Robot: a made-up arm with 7 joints. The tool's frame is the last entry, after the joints. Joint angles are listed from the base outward. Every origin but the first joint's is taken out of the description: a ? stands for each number. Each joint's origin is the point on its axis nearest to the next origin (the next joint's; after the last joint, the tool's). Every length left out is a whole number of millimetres.
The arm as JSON. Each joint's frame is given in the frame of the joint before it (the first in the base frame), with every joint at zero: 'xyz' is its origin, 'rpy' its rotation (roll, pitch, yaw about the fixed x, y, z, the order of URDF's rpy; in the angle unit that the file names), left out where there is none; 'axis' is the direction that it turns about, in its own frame. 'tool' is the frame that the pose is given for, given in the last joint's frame.
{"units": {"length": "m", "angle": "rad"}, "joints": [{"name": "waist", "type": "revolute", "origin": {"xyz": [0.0, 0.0, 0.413]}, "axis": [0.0, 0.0, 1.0]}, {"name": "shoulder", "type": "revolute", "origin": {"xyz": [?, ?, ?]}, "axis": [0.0, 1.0, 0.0]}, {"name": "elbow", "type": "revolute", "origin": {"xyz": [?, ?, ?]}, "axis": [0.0, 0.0, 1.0]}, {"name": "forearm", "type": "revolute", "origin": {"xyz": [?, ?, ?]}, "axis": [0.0, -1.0, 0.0]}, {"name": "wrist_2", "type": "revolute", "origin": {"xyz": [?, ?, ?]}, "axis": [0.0, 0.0, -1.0]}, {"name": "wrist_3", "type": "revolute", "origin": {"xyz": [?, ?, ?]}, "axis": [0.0, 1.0, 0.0]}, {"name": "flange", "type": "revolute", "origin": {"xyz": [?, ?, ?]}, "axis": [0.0, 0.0, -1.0]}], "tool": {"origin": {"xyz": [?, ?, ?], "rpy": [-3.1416, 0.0, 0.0]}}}
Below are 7 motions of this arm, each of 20 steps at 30 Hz.
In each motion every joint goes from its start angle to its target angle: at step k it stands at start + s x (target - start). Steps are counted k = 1, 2, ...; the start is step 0. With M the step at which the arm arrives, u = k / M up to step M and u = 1 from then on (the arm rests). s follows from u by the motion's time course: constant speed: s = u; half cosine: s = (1 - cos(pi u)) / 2; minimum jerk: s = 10 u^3 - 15 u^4 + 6 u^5.
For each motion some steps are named. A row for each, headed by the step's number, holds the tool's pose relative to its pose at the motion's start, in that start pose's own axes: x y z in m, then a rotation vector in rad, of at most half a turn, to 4 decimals.
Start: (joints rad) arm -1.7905 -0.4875 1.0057 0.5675 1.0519 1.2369 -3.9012
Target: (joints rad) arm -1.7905 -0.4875 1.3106 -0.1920 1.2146 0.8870 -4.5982
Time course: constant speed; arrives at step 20
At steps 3, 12, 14, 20:
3: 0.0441 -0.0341 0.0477 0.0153 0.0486 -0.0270
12: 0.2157 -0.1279 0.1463 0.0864 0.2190 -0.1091
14: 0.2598 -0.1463 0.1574 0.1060 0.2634 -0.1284
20: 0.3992 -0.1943 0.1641 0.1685 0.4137 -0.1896

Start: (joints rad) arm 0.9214 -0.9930 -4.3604 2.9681 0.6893 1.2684 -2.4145
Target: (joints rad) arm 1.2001 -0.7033 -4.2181 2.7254 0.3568 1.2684 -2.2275
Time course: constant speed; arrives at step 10
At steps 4, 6, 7, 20:
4: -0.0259 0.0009 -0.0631 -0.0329 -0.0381 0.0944
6: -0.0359 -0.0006 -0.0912 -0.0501 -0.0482 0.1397
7: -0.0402 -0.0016 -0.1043 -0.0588 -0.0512 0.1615
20: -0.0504 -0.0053 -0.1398 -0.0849 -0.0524 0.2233

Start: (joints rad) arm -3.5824 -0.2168 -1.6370 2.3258 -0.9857 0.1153 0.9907
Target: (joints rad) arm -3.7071 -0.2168 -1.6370 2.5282 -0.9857 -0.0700 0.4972
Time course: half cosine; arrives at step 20
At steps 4, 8, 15, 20:
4: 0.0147 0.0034 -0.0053 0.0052 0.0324 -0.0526
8: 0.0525 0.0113 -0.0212 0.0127 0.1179 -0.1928
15: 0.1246 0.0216 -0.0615 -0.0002 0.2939 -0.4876
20: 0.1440 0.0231 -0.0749 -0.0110 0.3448 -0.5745

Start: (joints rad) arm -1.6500 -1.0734 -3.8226 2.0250 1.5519 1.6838 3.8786
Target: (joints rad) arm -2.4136 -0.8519 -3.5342 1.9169 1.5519 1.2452 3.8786
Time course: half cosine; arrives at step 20
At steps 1, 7, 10, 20:
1: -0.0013 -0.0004 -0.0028 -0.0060 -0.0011 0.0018
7: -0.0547 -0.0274 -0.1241 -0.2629 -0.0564 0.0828
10: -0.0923 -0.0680 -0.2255 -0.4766 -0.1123 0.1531
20: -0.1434 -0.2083 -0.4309 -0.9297 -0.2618 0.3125

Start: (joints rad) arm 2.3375 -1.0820 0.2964 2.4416 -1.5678 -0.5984 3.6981
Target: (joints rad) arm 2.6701 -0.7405 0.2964 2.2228 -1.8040 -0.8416 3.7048
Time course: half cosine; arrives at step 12
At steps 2, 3, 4, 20:
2: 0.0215 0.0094 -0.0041 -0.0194 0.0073 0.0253
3: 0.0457 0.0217 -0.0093 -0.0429 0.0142 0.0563
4: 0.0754 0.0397 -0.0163 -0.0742 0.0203 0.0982
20: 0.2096 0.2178 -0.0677 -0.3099 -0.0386 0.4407

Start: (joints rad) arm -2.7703 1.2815 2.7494 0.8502 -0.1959 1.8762 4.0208
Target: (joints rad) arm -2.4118 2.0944 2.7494 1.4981 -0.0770 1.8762 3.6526
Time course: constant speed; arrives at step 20
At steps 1, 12, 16, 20:
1: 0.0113 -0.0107 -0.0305 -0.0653 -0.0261 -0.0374
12: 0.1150 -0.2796 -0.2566 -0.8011 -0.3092 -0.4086
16: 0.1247 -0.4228 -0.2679 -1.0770 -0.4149 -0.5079
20: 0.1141 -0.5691 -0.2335 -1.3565 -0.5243 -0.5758

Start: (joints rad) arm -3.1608 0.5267 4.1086 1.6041 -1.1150 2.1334 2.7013
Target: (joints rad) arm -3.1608 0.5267 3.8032 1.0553 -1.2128 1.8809 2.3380
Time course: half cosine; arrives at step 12
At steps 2, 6, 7, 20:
2: -0.0153 0.0054 0.0155 0.0090 0.0239 -0.0412
6: -0.0987 0.0518 0.1290 0.0367 0.1694 -0.3278
7: -0.1179 0.0697 0.1662 0.0348 0.2087 -0.4194
20: -0.1560 0.1321 0.2761 0.0043 0.3052 -0.6945

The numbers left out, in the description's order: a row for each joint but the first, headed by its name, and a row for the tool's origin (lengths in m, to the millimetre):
shoulder: 0.0 0.0 0.0
elbow: 0.0 0.0 0.193
forearm: 0.056 0.0 0.0
wrist_2: 0.118 0.0 -0.52
wrist_3: 0.0 0.0 0.0
flange: 0.086 0.0 -0.11
tool: 0.0 0.0 0.0

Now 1 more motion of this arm.
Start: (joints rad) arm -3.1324 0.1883 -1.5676 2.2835 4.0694 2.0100 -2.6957
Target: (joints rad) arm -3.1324 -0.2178 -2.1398 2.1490 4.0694 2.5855 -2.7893
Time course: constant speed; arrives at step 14
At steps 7, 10, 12, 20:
7: 0.0944 0.1429 0.1800 0.3700 0.3911 -0.2735
10: 0.1545 0.1905 0.2464 0.5398 0.5412 -0.3896
12: 0.1994 0.2172 0.2862 0.6577 0.6340 -0.4652
20: 0.2474 0.2399 0.3221 0.7796 0.7202 -0.5388

